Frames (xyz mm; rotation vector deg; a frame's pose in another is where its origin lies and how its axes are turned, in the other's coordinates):
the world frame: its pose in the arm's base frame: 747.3 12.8 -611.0 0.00 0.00 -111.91
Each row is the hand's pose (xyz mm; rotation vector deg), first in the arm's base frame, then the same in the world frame.
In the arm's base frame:
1: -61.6 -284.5 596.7 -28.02 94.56 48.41
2: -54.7 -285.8 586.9 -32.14 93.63 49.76
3: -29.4 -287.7 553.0 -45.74 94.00 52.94
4: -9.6 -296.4 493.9 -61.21 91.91 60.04
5: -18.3 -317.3 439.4 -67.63 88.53 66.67
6: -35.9 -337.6 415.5 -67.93 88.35 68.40
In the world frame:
1: 577.7 -639.5 1207.7 -124.30 39.29 120.29
2: 576.3 -632.6 1197.9 -126.87 34.23 121.06
3: 568.6 -608.5 1164.0 133.34 -18.97 -114.57
4: 569.3 -586.9 1104.9 132.65 -0.89 -104.55
5: 591.9 -587.1 1050.4 127.85 7.44 -100.80
6: 617.3 -595.9 1026.5 126.54 7.76 -100.04

